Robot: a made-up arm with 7 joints. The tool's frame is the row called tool. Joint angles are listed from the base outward.
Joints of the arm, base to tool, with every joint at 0 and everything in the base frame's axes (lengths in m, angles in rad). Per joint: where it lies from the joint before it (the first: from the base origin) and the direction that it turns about. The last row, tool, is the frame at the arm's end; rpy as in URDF.
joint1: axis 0 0.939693 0.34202 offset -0.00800 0.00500 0.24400
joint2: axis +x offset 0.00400 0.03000 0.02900
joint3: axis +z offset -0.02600 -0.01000 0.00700
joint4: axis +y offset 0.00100 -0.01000 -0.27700
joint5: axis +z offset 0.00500 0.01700 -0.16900
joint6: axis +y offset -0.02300 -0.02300 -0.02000
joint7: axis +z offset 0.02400 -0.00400 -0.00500
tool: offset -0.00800 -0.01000 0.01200 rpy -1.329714 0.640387 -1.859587
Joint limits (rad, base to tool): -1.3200..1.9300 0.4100..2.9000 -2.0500..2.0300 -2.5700..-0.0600 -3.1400..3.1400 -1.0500..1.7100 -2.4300..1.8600
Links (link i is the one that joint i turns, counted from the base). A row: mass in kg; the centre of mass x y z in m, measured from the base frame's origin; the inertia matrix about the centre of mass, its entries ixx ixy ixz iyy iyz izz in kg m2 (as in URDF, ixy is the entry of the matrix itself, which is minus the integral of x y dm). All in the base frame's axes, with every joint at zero. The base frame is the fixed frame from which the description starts. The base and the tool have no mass.
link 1: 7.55; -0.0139 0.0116 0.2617; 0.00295 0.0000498 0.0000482 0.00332 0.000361 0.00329
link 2: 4.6; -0.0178 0.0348 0.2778; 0.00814 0 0 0.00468 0 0.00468
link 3: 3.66; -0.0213 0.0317 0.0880; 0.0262 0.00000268 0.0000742 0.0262 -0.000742 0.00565
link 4: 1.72; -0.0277 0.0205 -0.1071; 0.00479 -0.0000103 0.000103 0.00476 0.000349 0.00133
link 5: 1.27; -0.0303 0.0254 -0.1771; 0.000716 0 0 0.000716 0 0.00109
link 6: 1; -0.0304 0.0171 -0.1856; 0.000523 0 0 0.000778 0 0.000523
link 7: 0.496; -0.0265 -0.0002 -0.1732; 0.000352 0 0 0.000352 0 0.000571
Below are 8 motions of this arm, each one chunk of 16 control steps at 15 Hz.
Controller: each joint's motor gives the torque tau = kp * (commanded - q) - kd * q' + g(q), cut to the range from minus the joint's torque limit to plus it. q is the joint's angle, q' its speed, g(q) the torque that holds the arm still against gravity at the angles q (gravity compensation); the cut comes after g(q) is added. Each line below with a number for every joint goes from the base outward.
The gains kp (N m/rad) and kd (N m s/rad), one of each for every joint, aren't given. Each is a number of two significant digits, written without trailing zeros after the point. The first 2 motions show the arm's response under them.
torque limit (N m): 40 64 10 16 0.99 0.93 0.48
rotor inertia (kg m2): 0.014 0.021 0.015 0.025 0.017 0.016 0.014
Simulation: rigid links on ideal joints. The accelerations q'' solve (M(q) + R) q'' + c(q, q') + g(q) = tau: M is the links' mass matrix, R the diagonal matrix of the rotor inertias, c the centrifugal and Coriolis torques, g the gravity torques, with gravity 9.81 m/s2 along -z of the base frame. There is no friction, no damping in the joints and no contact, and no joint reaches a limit. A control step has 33 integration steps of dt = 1/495 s. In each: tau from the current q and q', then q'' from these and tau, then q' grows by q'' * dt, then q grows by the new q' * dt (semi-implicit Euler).
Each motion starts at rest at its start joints. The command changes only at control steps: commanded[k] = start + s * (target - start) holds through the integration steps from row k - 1 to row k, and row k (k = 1, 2, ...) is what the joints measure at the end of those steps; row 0 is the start. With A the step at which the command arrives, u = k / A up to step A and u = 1 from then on. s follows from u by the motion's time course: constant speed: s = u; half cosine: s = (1 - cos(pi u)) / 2; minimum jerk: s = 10 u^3 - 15 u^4 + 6 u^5; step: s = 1 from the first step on.
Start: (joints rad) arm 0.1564 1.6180 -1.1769 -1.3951 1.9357 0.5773 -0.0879
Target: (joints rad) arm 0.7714 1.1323 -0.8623 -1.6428 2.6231 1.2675 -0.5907
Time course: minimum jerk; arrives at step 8
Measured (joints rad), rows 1 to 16:
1: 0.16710 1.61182 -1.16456 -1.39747 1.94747 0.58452 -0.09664
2: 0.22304 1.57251 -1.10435 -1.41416 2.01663 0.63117 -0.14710
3: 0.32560 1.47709 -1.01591 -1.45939 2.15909 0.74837 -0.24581
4: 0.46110 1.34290 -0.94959 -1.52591 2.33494 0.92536 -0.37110
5: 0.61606 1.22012 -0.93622 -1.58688 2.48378 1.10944 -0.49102
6: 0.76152 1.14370 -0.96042 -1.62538 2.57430 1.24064 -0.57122
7: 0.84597 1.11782 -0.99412 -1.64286 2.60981 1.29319 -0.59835
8: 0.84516 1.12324 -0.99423 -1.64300 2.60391 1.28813 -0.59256
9: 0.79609 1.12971 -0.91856 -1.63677 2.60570 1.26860 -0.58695
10: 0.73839 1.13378 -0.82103 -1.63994 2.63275 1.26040 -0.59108
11: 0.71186 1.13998 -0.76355 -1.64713 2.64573 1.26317 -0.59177
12: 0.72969 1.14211 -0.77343 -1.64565 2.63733 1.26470 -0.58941
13: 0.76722 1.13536 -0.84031 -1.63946 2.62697 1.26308 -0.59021
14: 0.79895 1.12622 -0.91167 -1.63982 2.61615 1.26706 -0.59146
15: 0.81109 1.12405 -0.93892 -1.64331 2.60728 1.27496 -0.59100
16: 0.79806 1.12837 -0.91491 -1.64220 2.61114 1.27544 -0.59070
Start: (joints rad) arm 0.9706 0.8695 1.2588 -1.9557 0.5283 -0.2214 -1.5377
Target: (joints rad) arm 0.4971 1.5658 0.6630 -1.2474 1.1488 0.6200 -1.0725
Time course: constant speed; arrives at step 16
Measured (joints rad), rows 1 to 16:
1: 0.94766 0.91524 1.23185 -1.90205 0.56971 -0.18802 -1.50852
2: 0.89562 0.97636 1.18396 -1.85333 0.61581 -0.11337 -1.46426
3: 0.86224 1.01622 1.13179 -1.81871 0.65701 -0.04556 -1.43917
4: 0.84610 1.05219 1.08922 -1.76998 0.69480 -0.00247 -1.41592
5: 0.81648 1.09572 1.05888 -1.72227 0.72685 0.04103 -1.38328
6: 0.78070 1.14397 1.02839 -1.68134 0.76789 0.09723 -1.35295
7: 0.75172 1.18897 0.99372 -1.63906 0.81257 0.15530 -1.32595
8: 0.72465 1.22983 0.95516 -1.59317 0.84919 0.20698 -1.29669
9: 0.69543 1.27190 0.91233 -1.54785 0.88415 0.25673 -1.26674
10: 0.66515 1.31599 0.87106 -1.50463 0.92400 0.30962 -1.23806
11: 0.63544 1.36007 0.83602 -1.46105 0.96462 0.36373 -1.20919
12: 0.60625 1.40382 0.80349 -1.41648 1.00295 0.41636 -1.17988
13: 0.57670 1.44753 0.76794 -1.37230 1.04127 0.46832 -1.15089
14: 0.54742 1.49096 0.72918 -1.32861 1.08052 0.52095 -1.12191
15: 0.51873 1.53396 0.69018 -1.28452 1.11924 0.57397 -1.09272
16: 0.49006 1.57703 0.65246 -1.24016 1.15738 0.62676 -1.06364
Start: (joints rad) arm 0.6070 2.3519 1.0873 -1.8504 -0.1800 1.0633 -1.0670
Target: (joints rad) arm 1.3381 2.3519 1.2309 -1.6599 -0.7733 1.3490 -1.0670
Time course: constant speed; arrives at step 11
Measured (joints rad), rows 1 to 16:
1: 0.67054 2.35185 1.14517 -1.83165 -0.23336 1.07933 -1.06713
2: 0.74192 2.35792 1.15277 -1.80922 -0.32097 1.12014 -1.06703
3: 0.82235 2.35519 1.13988 -1.79393 -0.36579 1.15352 -1.06763
4: 0.90188 2.35165 1.12351 -1.77609 -0.39928 1.17192 -1.06671
5: 0.97404 2.35094 1.12309 -1.75903 -0.45539 1.19240 -1.06621
6: 1.03554 2.35183 1.14395 -1.74279 -0.51574 1.21940 -1.06699
7: 1.09097 2.35289 1.17760 -1.72557 -0.57062 1.24798 -1.06721
8: 1.14830 2.35357 1.20887 -1.70795 -0.62770 1.27586 -1.06689
9: 1.21283 2.35383 1.22727 -1.69032 -0.68482 1.30294 -1.06701
10: 1.28451 2.35376 1.23208 -1.67272 -0.73676 1.32885 -1.06714
11: 1.35905 2.35339 1.23044 -1.65539 -0.78626 1.35331 -1.06693
12: 1.36979 2.35239 1.17143 -1.65888 -0.77670 1.35742 -1.06662
13: 1.36717 2.34703 1.17219 -1.66228 -0.74727 1.33909 -1.06694
14: 1.34850 2.34941 1.20515 -1.65785 -0.76245 1.33767 -1.06662
15: 1.32736 2.35395 1.24834 -1.65927 -0.78444 1.35144 -1.06702
16: 1.31473 2.35528 1.27422 -1.66114 -0.78471 1.35797 -1.06748

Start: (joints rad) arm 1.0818 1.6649 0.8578 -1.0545 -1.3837 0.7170 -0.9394
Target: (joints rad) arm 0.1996 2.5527 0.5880 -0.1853 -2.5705 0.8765 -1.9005
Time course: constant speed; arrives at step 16
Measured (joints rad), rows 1 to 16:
1: 1.02582 1.71362 0.79356 -0.98146 -1.43433 0.71650 -0.99662
2: 0.97167 1.77959 0.78293 -0.93493 -1.54339 0.73064 -1.09196
3: 0.90774 1.85162 0.80957 -0.88800 -1.63752 0.75013 -1.14428
4: 0.84452 1.91582 0.82398 -0.83492 -1.70464 0.76712 -1.18919
5: 0.78999 1.96597 0.80062 -0.77835 -1.77566 0.77595 -1.25741
6: 0.74191 2.00983 0.75568 -0.71991 -1.84832 0.77874 -1.32250
7: 0.69039 2.05854 0.72173 -0.66352 -1.91705 0.78317 -1.37744
8: 0.63183 2.11769 0.71041 -0.61004 -1.99103 0.79412 -1.43688
9: 0.57086 2.18252 0.70806 -0.55897 -2.07128 0.80943 -1.49951
10: 0.51295 2.24333 0.69797 -0.50733 -2.14919 0.82324 -1.55878
11: 0.45919 2.29582 0.67650 -0.45253 -2.22148 0.83238 -1.61773
12: 0.40668 2.34460 0.65147 -0.39595 -2.29219 0.83879 -1.67875
13: 0.35247 2.39720 0.63143 -0.34062 -2.36525 0.84655 -1.73935
14: 0.29638 2.45595 0.61721 -0.28761 -2.44080 0.85760 -1.79884
15: 0.24019 2.51643 0.60361 -0.23546 -2.51675 0.87020 -1.85864
16: 0.18518 2.57330 0.58692 -0.18211 -2.59139 0.88143 -1.91887

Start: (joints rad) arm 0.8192 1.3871 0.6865 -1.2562 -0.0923 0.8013 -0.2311
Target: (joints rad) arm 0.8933 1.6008 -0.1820 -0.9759 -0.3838 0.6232 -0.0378
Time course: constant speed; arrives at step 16
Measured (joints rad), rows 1 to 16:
1: 0.82429 1.40792 0.63885 -1.23508 -0.10958 0.79121 -0.21738
2: 0.82644 1.42208 0.57730 -1.22016 -0.13916 0.77932 -0.20081
3: 0.83241 1.43090 0.51348 -1.20256 -0.15205 0.76684 -0.19119
4: 0.84159 1.44166 0.44984 -1.18280 -0.16584 0.75551 -0.18020
5: 0.84642 1.45426 0.39389 -1.16493 -0.18799 0.74478 -0.16668
6: 0.84926 1.46952 0.34507 -1.14832 -0.20704 0.73366 -0.15466
7: 0.85211 1.48512 0.29887 -1.13133 -0.22384 0.72245 -0.14324
8: 0.85603 1.49935 0.24836 -1.11390 -0.24285 0.71161 -0.13083
9: 0.86137 1.51186 0.19168 -1.09630 -0.26169 0.70069 -0.11856
10: 0.86754 1.52352 0.13222 -1.07856 -0.27888 0.68935 -0.10673
11: 0.87342 1.53573 0.07432 -1.06082 -0.29635 0.67784 -0.09462
12: 0.87819 1.54918 0.02027 -1.04320 -0.31489 0.66657 -0.08243
13: 0.88198 1.56352 -0.03080 -1.02573 -0.33363 0.65559 -0.07043
14: 0.88569 1.57786 -0.08172 -1.00831 -0.35215 0.64468 -0.05839
15: 0.89015 1.59145 -0.13487 -0.99081 -0.37049 0.63366 -0.04626
16: 0.89543 1.60424 -0.19058 -0.97323 -0.38854 0.62248 -0.03417

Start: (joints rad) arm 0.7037 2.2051 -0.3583 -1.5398 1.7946 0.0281 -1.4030
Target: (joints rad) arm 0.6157 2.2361 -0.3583 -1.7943 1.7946 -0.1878 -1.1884
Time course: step
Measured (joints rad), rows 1 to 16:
1: 0.59419 2.24108 -0.42483 -1.79103 1.77671 -0.04151 -1.33059
2: 0.62650 2.23302 -0.30700 -1.85295 1.80348 -0.22311 -1.13873
3: 0.59679 2.24536 -0.32346 -1.77289 1.81845 -0.24149 -1.04044
4: 0.61001 2.24270 -0.33770 -1.78532 1.78935 -0.17878 -1.08846
5: 0.62195 2.23124 -0.36438 -1.80325 1.78943 -0.16633 -1.23411
6: 0.62255 2.23110 -0.38930 -1.79352 1.79397 -0.18901 -1.26175
7: 0.61962 2.23358 -0.37734 -1.79239 1.78830 -0.19607 -1.17041
8: 0.61391 2.23699 -0.35231 -1.79546 1.79515 -0.18831 -1.15705
9: 0.61079 2.23964 -0.33981 -1.79410 1.80094 -0.18464 -1.20718
10: 0.61241 2.23850 -0.34488 -1.79356 1.79600 -0.18698 -1.19786
11: 0.61661 2.23554 -0.35962 -1.79444 1.79321 -0.18875 -1.17604
12: 0.61892 2.23381 -0.37008 -1.79463 1.79347 -0.18824 -1.18774
13: 0.61801 2.23443 -0.36819 -1.79438 1.79267 -0.18762 -1.19466
14: 0.61545 2.23624 -0.35847 -1.79424 1.79385 -0.18771 -1.18664
15: 0.61369 2.23749 -0.35101 -1.79420 1.79641 -0.18782 -1.18591
16: 0.61401 2.23731 -0.35136 -1.79420 1.79632 -0.18773 -1.19013

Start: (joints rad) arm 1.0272 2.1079 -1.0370 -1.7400 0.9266 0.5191 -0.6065
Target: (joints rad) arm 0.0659 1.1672 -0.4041 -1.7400 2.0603 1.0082 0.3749
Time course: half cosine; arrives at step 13
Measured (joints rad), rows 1 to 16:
1: 1.01090 2.09390 -1.03238 -1.73689 0.93995 0.52329 -0.59204
2: 0.96507 2.04643 -1.00908 -1.73391 0.99028 0.54256 -0.54237
3: 0.89493 1.96867 -0.96485 -1.73628 1.08081 0.58130 -0.46267
4: 0.80464 1.87505 -0.90964 -1.73830 1.19335 0.63143 -0.36806
5: 0.69788 1.77063 -0.84482 -1.73688 1.31596 0.68620 -0.26117
6: 0.57966 1.65723 -0.77100 -1.73621 1.44935 0.74474 -0.14244
7: 0.45860 1.54242 -0.69201 -1.73752 1.59034 0.80502 -0.01960
8: 0.34284 1.43462 -0.61165 -1.73863 1.72679 0.86250 0.09602
9: 0.23805 1.33918 -0.53524 -1.73945 1.84779 0.91334 0.19696
10: 0.15045 1.26061 -0.46976 -1.74098 1.94806 0.95550 0.27985
11: 0.08683 1.20343 -0.42152 -1.74267 2.02157 0.98751 0.34118
12: 0.05219 1.17081 -0.39430 -1.74355 2.06339 1.00743 0.37559
13: 0.04808 1.16450 -0.38939 -1.74353 2.07129 1.01357 0.38097
14: 0.06455 1.16931 -0.39538 -1.74047 2.06061 1.00936 0.37275
15: 0.07606 1.16858 -0.40731 -1.73724 2.05634 1.00457 0.37249
16: 0.07253 1.16482 -0.41975 -1.73898 2.05856 1.00693 0.37675

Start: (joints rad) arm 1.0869 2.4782 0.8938 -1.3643 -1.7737 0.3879 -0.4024
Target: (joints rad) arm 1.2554 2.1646 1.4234 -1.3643 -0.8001 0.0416 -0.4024
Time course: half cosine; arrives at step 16
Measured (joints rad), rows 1 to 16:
1: 1.08951 2.47530 0.90089 -1.36503 -1.76504 0.38561 -0.40265
2: 1.09553 2.46586 0.91902 -1.36585 -1.73444 0.37682 -0.40289
3: 1.10344 2.44935 0.94489 -1.36536 -1.68249 0.35992 -0.40264
4: 1.11408 2.42738 0.97820 -1.36436 -1.61701 0.33661 -0.40237
5: 1.12775 2.40220 1.01834 -1.36400 -1.54018 0.30922 -0.40245
6: 1.14344 2.37460 1.06398 -1.36420 -1.45293 0.27897 -0.40248
7: 1.15967 2.34461 1.11342 -1.36417 -1.35899 0.24625 -0.40231
8: 1.17568 2.31313 1.16502 -1.36366 -1.26262 0.21184 -0.40222
9: 1.19130 2.28195 1.21691 -1.36311 -1.16736 0.17731 -0.40221
10: 1.20630 2.25265 1.26680 -1.36289 -1.07675 0.14441 -0.40217
11: 1.22016 2.22614 1.31242 -1.36290 -0.99422 0.11442 -0.40213
12: 1.23224 2.20309 1.35195 -1.36285 -0.92290 0.08824 -0.40213
13: 1.24199 2.18440 1.38407 -1.36273 -0.86558 0.06676 -0.40213
14: 1.24901 2.17105 1.40775 -1.36269 -0.82451 0.05092 -0.40213
15: 1.25304 2.16365 1.42209 -1.36282 -0.80122 0.04149 -0.40215
16: 1.25396 2.16237 1.42632 -1.36303 -0.79654 0.03881 -0.40218

